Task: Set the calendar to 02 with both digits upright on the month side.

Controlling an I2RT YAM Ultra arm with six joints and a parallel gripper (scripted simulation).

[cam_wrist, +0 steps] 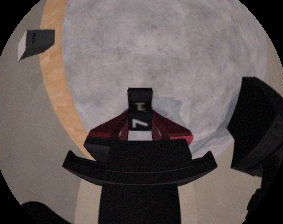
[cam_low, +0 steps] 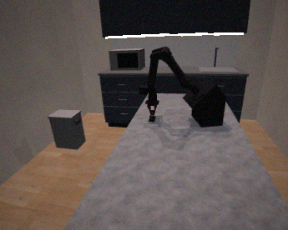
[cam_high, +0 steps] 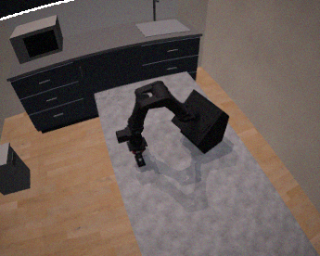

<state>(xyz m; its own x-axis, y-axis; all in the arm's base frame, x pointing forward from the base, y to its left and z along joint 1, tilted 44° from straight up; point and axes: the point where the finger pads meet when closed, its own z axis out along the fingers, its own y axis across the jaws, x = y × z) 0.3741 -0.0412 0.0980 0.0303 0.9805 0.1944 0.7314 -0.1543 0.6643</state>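
My hand is 2 cm to the right of the dark tray and 5 cm above it. Also, from my hand: dark calendar cube 3 cm to the left, 3 cm below.
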